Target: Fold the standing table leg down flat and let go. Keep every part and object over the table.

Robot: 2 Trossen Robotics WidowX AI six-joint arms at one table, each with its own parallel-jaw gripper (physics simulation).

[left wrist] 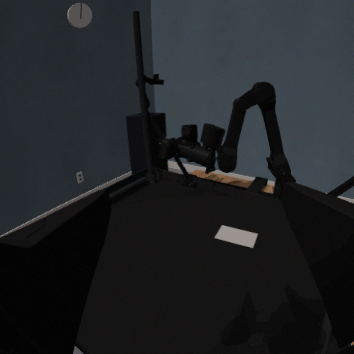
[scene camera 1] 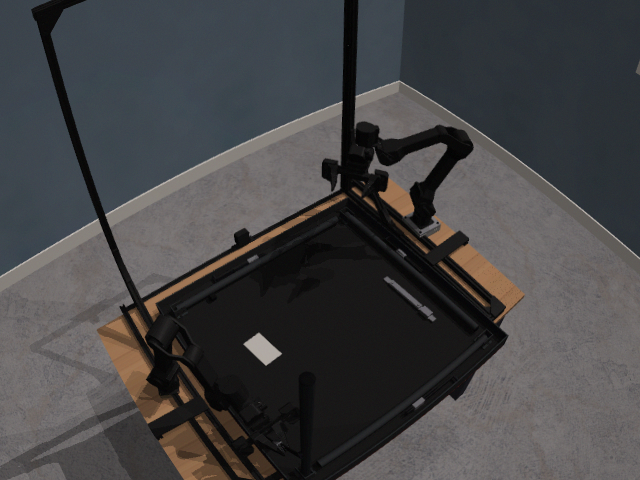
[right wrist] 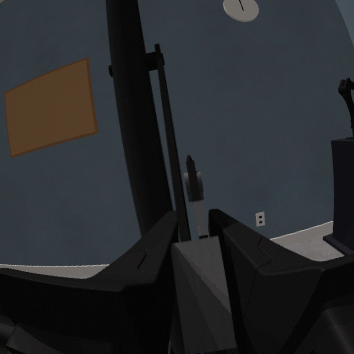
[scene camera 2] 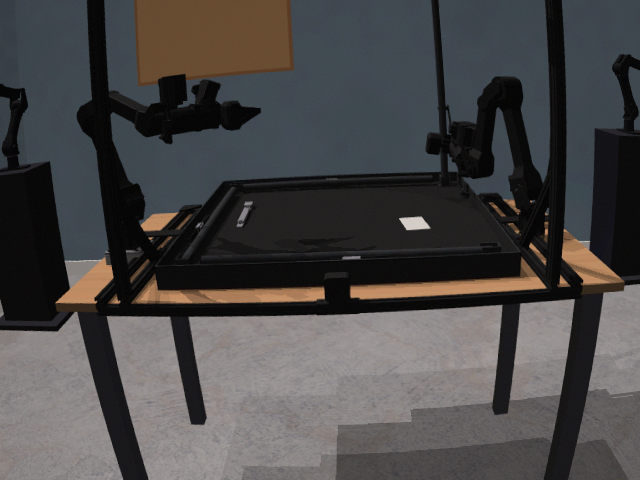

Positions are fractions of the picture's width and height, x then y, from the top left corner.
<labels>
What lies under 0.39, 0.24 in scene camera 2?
My left gripper.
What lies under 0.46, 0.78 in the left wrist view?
A black tabletop.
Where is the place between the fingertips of my left gripper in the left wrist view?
0.56, 0.56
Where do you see a thin brace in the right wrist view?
0.52, 0.66
</labels>
